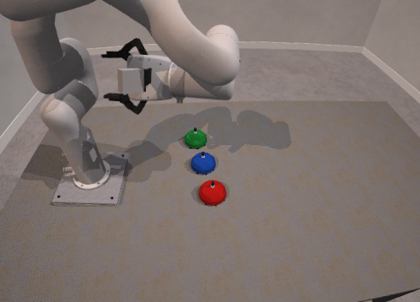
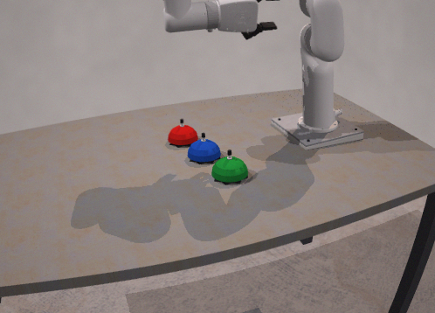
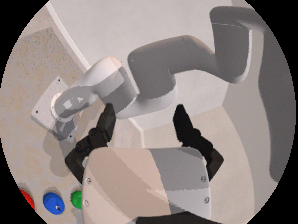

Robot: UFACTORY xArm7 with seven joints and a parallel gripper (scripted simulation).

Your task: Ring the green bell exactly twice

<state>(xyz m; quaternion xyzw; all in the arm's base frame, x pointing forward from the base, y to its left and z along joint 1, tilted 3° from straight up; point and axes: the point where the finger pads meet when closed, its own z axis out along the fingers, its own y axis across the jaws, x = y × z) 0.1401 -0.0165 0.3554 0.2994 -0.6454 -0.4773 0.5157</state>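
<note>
Now: hand 210 mm short of the green bell, 120 mm to the right of it and 330 mm above it. Round my hand: red bell (220 mm ahead, 130 mm to the right, 330 mm below); blue bell (220 mm ahead, 330 mm below).
</note>
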